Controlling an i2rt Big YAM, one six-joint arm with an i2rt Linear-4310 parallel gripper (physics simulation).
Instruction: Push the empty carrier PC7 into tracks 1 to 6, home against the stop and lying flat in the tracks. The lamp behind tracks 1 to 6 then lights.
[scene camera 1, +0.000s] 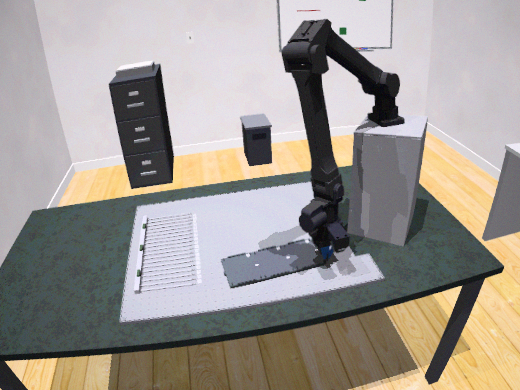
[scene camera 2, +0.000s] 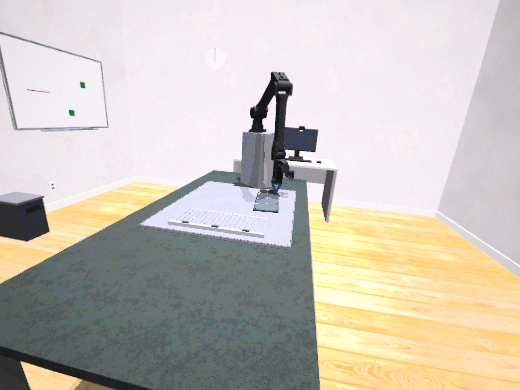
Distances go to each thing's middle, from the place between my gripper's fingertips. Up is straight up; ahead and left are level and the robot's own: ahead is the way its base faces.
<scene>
Now: the dark grey carrier (scene camera 1: 241, 269) 160 mm ahead of my hand and 40 mm to the right of it.
</scene>
